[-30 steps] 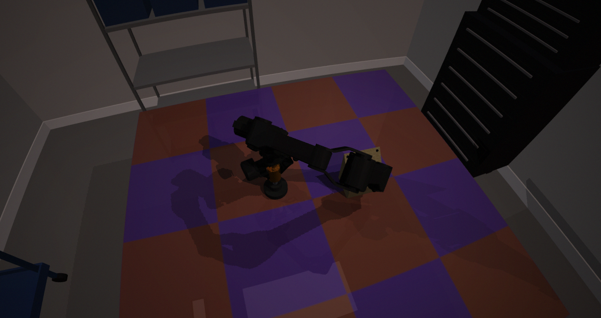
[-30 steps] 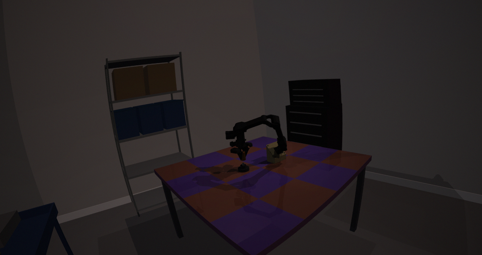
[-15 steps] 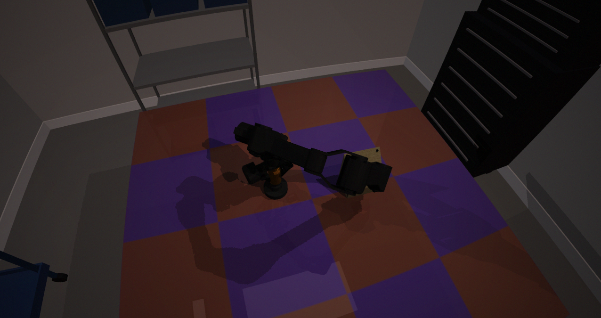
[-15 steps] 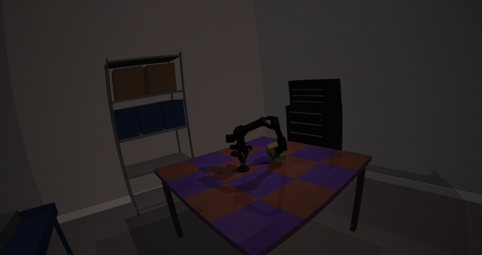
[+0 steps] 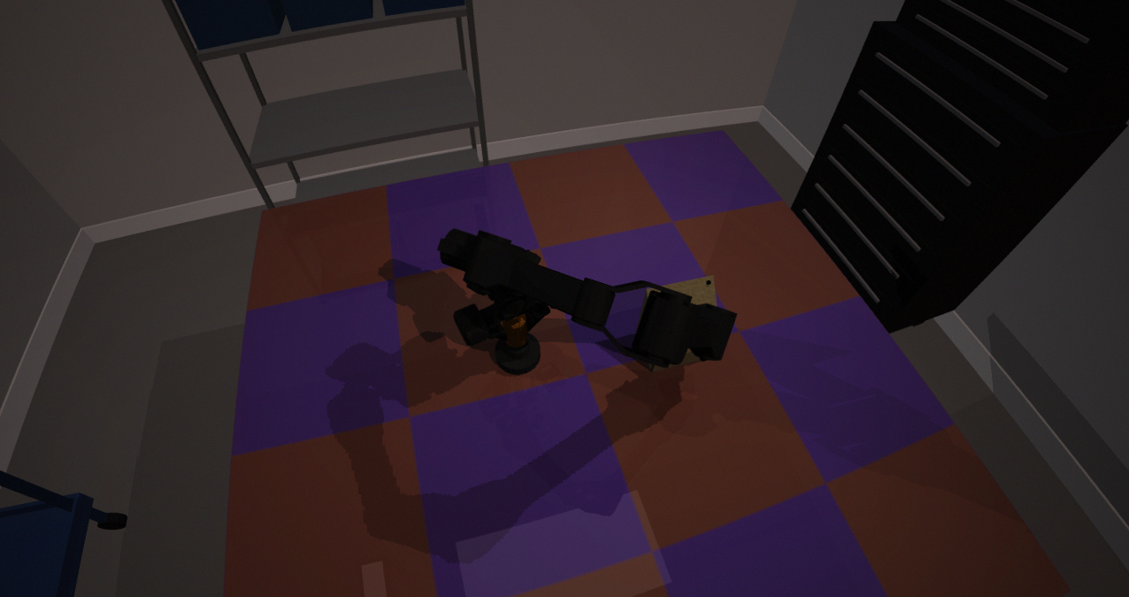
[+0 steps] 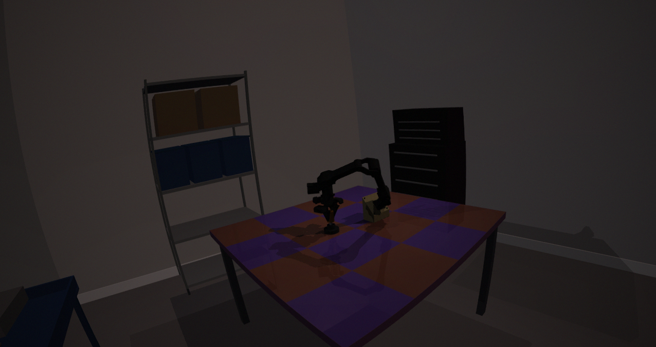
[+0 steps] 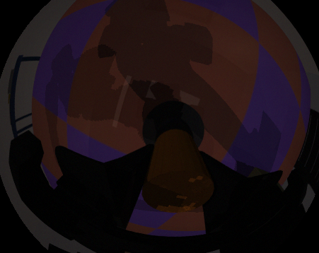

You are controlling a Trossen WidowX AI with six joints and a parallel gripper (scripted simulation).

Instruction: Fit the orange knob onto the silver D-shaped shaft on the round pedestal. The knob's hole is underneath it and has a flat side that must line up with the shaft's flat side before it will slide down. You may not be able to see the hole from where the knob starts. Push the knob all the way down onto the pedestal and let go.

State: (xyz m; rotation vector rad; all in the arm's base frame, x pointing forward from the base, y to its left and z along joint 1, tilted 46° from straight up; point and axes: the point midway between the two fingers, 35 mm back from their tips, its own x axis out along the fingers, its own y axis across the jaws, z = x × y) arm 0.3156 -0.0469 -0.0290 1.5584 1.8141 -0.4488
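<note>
Right now the orange knob is 30 mm above my gripper tip. From my gripper tip the other things lie so: dark round pedestal (40 mm below).
</note>
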